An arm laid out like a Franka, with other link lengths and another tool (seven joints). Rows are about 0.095 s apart.
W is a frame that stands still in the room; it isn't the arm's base.
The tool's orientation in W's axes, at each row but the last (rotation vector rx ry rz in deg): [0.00 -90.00 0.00]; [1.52 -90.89 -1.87]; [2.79 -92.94 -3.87]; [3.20 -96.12 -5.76]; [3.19 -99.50 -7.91]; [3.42 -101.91 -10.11]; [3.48 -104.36 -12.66]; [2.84 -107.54 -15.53]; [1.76 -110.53 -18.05]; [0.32 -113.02 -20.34]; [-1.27 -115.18 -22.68]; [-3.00 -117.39 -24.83]
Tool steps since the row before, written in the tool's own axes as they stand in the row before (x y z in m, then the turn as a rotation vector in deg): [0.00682 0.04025 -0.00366 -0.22 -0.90 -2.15]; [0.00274 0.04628 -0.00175 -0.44 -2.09 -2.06]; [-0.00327 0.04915 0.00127 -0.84 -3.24 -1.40]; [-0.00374 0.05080 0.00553 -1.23 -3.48 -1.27]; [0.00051 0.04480 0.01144 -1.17 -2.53 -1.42]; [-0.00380 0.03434 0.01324 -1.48 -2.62 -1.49]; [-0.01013 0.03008 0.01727 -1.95 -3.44 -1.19]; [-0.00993 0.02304 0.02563 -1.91 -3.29 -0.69]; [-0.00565 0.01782 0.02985 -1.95 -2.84 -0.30]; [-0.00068 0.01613 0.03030 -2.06 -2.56 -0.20]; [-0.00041 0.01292 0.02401 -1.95 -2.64 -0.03]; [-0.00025 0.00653 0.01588 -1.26 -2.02 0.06]
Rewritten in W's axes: [0.00366 0.04025 0.00682 2.15 -0.90 -0.22]; [0.00187 0.04614 0.00451 2.06 -2.08 -0.49]; [-0.00061 0.04927 0.00030 1.41 -3.19 -1.00]; [-0.00394 0.05108 0.00075 1.32 -3.39 -1.43]; [-0.00952 0.04506 0.00417 1.49 -2.46 -1.23]; [-0.01017 0.03555 -0.00116 1.62 -2.51 -1.53]; [-0.01174 0.03314 -0.00836 1.40 -3.21 -2.20]; [-0.01864 0.02823 -0.01191 0.93 -2.99 -2.27]; [-0.02302 0.02423 -0.01111 0.64 -2.47 -2.34]; [-0.02427 0.02295 -0.00795 0.64 -2.16 -2.40]; [-0.01824 0.01915 -0.00665 0.43 -2.20 -2.40]; [-0.01179 0.01130 -0.00530 0.14 -1.69 -1.67]
